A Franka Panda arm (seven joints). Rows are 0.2 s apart.
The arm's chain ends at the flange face. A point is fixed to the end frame.
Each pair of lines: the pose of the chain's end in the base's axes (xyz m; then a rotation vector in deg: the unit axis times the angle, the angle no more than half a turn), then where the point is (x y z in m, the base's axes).
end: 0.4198, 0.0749, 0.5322, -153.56, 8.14, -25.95
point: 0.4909 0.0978 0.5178
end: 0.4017, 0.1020, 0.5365, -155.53, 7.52, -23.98
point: 0.4722 0.1252 0.5195
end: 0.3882, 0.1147, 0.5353, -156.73, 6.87, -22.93
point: 0.4582 0.1382 0.5169
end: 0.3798, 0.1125, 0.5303, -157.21, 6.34, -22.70
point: 0.4496 0.1363 0.5116
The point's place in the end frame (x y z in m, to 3 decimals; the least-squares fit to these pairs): 0.059 -0.017 0.045
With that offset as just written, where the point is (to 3 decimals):
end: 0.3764, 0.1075, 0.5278, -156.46, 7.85, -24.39
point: 0.447 0.130 0.511
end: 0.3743, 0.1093, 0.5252, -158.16, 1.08, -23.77
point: 0.443 0.137 0.507
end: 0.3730, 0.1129, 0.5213, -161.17, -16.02, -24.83
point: 0.436 0.151 0.503
